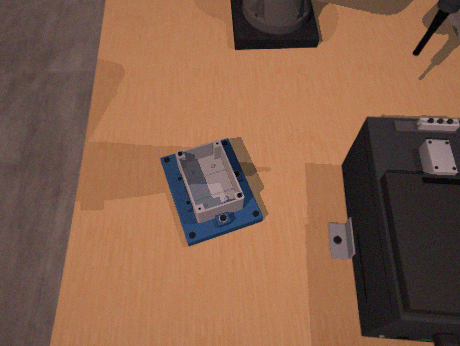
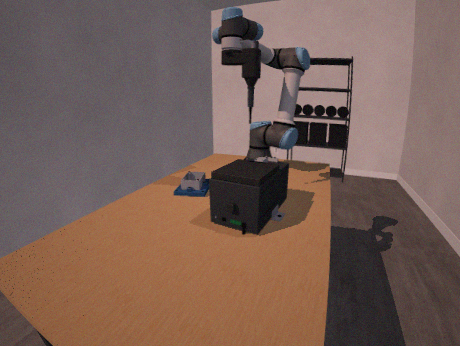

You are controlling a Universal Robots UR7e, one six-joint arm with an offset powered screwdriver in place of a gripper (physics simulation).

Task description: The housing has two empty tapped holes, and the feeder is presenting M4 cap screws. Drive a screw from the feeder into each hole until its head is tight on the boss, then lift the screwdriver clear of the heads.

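A light grey open-topped housing (image 1: 220,212) (image 2: 192,183) sits on a blue fixture plate (image 1: 180,220) (image 2: 186,192), turned slightly. Two opposite corner bosses, rear left and front right, carry larger dark round spots; the other two show smaller dark spots. Whether these are holes or screw heads is too small to tell. The black feeder (image 1: 352,200) (image 2: 235,200) stands to the right, with a pale strip (image 1: 438,127) bearing dark round spots at its rear top. My screwdriver (image 1: 416,52) (image 2: 250,121) hangs upright high behind the feeder, apart from it and the housing. Whether its tip holds a screw cannot be seen.
A pale block (image 1: 440,157) with dark corner spots sits on the feeder top. Metal brackets (image 1: 338,249) (image 2: 278,216) stick out at the feeder's sides. The robot base (image 1: 275,42) stands at the table's back. A shelf rack (image 2: 351,100) stands beyond the table (image 2: 165,280).
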